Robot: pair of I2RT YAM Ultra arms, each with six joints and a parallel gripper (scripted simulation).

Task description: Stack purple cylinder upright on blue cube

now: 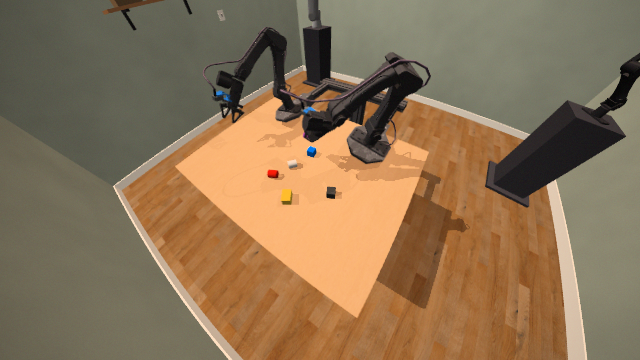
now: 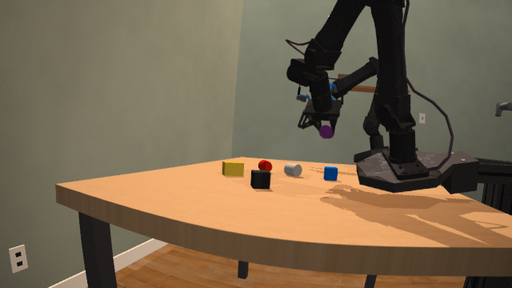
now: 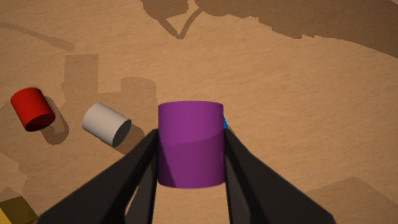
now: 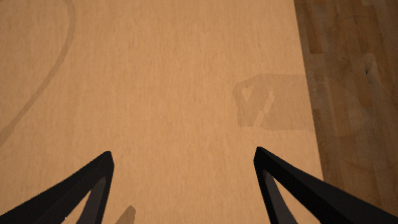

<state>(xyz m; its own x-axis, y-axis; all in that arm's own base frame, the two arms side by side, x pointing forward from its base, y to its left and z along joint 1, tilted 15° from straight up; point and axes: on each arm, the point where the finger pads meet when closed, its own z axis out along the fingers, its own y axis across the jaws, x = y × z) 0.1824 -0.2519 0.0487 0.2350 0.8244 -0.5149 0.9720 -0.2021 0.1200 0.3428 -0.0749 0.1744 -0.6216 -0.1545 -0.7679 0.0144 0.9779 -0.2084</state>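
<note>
Now: the blue cube 2 cm behind my left hand, 1 cm to the right of it and 13 cm below it. The rest, counted from my left hand: purple cylinder: 1 cm below; white cylinder: 11 cm ahead, 4 cm to the right, 13 cm below; red cylinder: 21 cm ahead, 7 cm to the right, 13 cm below.
</note>
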